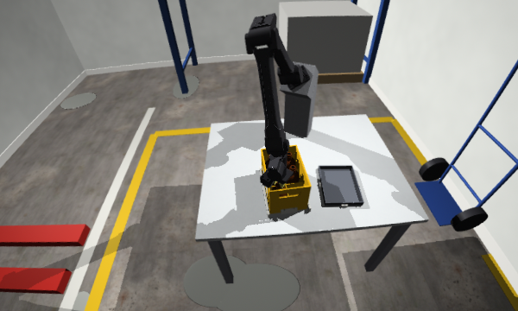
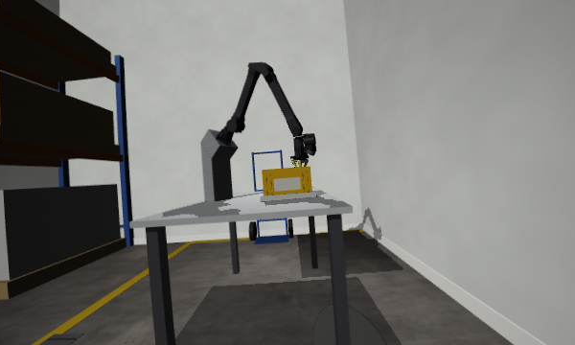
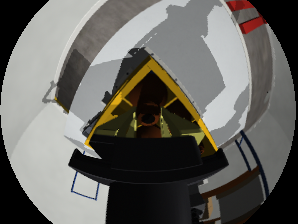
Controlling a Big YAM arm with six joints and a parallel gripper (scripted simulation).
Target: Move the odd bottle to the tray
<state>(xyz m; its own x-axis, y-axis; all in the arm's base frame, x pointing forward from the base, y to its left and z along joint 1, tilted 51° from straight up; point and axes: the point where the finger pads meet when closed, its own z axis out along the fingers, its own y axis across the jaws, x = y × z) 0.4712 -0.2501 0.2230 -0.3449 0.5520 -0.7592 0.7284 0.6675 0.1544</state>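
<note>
Now: hand 70 mm past the crate, 70 mm to the right of it and 70 mm above it. From my hand the other things lie so: dark tray: 60 mm ahead, 340 mm to the left, 140 mm below; then brown bottle: 140 mm behind, 140 mm to the left, 60 mm below.
</note>
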